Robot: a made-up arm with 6 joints.
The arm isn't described. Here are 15 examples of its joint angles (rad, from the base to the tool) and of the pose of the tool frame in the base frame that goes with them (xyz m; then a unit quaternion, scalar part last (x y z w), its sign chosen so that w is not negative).
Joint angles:
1: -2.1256 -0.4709 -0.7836 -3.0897 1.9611 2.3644
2: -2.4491 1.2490 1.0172 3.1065 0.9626 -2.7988
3: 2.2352 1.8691 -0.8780 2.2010 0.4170 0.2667
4: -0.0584 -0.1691 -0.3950 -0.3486 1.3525 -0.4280
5: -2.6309 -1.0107 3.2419 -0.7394 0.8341 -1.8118
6: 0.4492 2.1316 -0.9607 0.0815 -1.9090 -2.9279
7: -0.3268 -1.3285 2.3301 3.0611 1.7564 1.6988
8: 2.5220 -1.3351 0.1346 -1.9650 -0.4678 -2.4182
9: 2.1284 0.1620 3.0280 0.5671 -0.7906 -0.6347
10: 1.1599 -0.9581 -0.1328 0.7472 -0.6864 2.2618
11: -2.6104 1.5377 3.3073 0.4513 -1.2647 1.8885
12: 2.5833 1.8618 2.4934 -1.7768 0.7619 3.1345
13: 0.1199 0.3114 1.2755 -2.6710 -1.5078 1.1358
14: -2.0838 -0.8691 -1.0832 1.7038 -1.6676 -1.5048
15: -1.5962 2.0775 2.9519 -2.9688 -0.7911 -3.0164
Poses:
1: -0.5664 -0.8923 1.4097 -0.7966 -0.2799 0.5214 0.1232
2: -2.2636 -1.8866 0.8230 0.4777 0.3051 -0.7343 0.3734
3: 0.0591 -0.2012 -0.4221 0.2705 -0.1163 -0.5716 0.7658
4: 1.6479 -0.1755 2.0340 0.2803 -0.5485 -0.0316 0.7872
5: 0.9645 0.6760 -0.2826 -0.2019 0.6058 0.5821 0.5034
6: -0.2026 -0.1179 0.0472 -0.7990 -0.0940 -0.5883 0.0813
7: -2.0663 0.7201 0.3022 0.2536 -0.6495 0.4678 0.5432
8: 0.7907 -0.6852 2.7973 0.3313 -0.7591 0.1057 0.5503
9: 0.7383 -1.0129 2.2729 0.8674 -0.2298 0.3864 0.2133
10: 0.2163 0.2408 2.7945 -0.9066 -0.3560 -0.0530 0.2203
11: -0.9248 -0.4290 2.3601 0.1656 -0.7545 0.6107 0.1740
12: -2.0910 1.4948 1.6167 -0.1797 -0.4488 0.6345 0.6031
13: 1.0423 0.2336 3.4108 0.1748 -0.4315 0.8281 0.3121
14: -0.6194 -0.6231 1.4901 0.0330 -0.1492 0.9440 0.2923
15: -0.0216 -1.9922 1.7712 -0.6159 -0.4217 -0.5099 0.4277
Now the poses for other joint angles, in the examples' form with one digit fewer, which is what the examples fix.
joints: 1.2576 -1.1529 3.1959 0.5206 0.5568 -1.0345
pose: -0.405 -1.048 -0.491 -0.144 0.704 0.331 0.611
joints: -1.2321 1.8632 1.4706 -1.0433 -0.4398 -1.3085
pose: 1.083 -2.813 -0.036 0.881 -0.274 -0.355 0.148
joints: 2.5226 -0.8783 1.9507 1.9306 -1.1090 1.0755
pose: 2.014 -1.191 1.702 0.009 0.085 0.194 0.977
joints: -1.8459 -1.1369 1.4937 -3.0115 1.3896 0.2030
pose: 0.574 2.144 2.005 0.396 -0.717 0.301 0.489
